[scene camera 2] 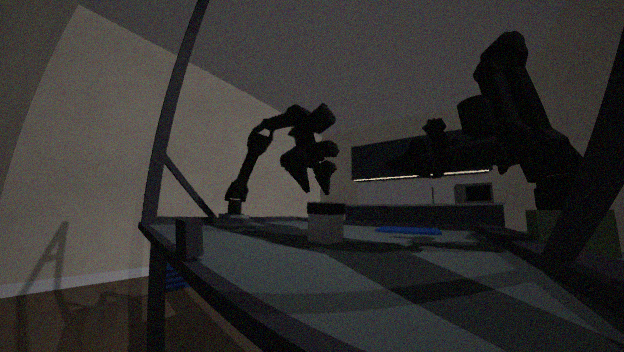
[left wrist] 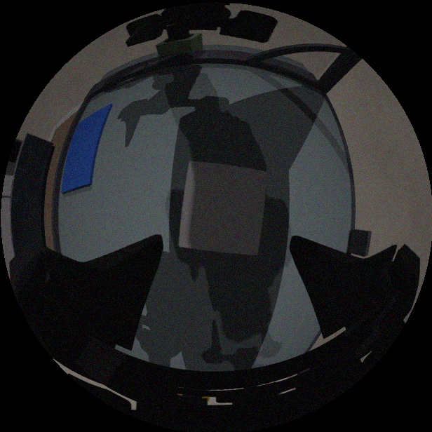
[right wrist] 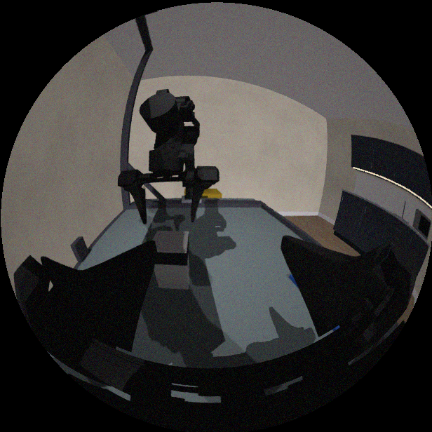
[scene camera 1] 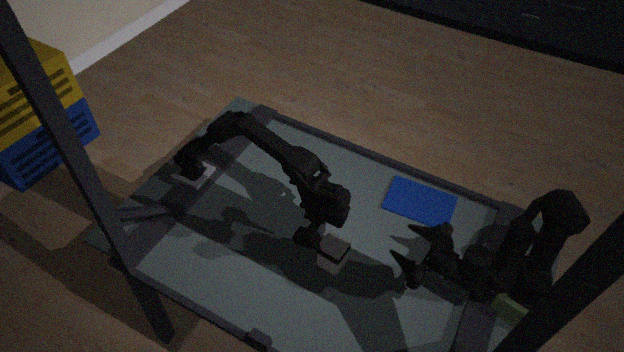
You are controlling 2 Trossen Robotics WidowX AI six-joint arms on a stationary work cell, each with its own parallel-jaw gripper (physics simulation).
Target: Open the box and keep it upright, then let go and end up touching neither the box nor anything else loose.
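Places are measured from the left arm's base along level axes (x back, y left, z down), in centimetres.
Pixels of known places: left gripper, fingertip midpoint: [scene camera 2: 318, 193] [scene camera 1: 326, 237]; right gripper, fingertip midpoint: [scene camera 2: 392, 168] [scene camera 1: 399, 237]; left arm's base at its link origin: [scene camera 2: 234, 214] [scene camera 1: 193, 171]; right arm's base at its link origin: [scene camera 2: 561, 209] [scene camera 1: 523, 294].
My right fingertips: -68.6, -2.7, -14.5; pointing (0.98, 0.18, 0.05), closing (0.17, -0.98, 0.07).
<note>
Ahead of a thing's pixels: the offset from my right fingertips to its top centre, as dx, dy, dz. Level surfaces: height alone.
A small grey box [scene camera 1: 334, 246] [scene camera 2: 325, 230] [left wrist: 227, 207] [right wrist: 172, 276] stands upright on the table @[dz +17.9] [scene camera 1: 225, 280]. Its flat lid [right wrist: 170, 241] lies level on top, with a dark band under it, and the box looks closed. My left gripper [scene camera 2: 317, 193] [left wrist: 229, 242] [right wrist: 167, 222] is open and empty, pointing down just above the box, with a small gap between fingertips and lid in scene camera 2. My right gripper [scene camera 1: 400, 239] [right wrist: 220, 245] is open and empty, apart from the box, to its right in scene camera 1. Its fingertips are hard to make out in scene camera 2.
A blue panel @[-0.3, +28.3, +17.1] [scene camera 1: 420, 201] [scene camera 2: 409, 231] [left wrist: 87, 150] lies flat near the table's far edge. A small dark block @[+21.3, -34.0, +12.1] [scene camera 2: 190, 240] [left wrist: 360, 242] [right wrist: 79, 248] stands at the table's edge. A slanting frame post [scene camera 1: 85, 170] rises at the left. The scene is dim, with broad shadows.
</note>
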